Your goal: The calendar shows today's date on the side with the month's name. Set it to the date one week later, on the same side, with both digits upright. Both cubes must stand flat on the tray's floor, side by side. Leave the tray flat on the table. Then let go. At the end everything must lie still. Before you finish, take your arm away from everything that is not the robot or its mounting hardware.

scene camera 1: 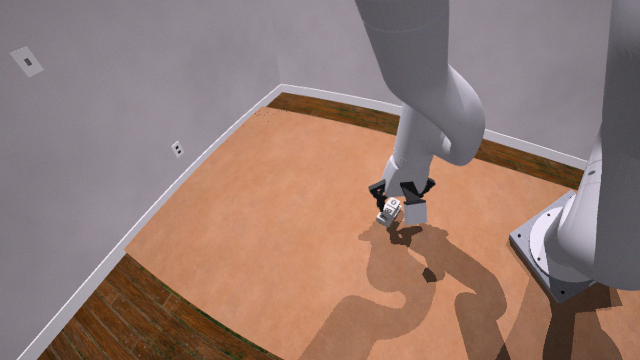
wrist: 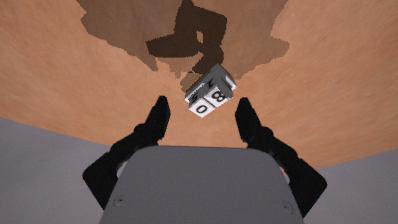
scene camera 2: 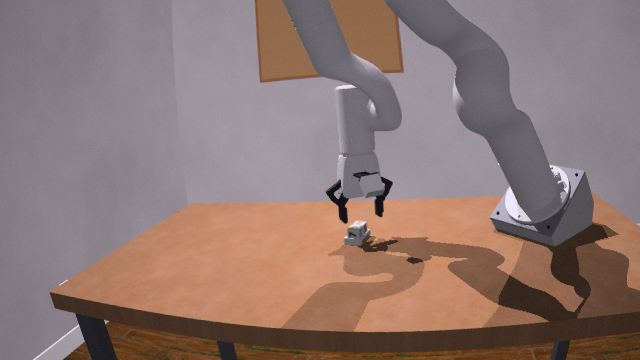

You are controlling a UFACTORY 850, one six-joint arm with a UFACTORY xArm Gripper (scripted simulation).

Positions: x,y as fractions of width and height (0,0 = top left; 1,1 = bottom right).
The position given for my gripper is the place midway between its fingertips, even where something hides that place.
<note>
In view: my gripper (scene camera 2: 0.56,0.61).
My gripper shows as well in the wrist view (wrist: 0.51,0.47).
</note>
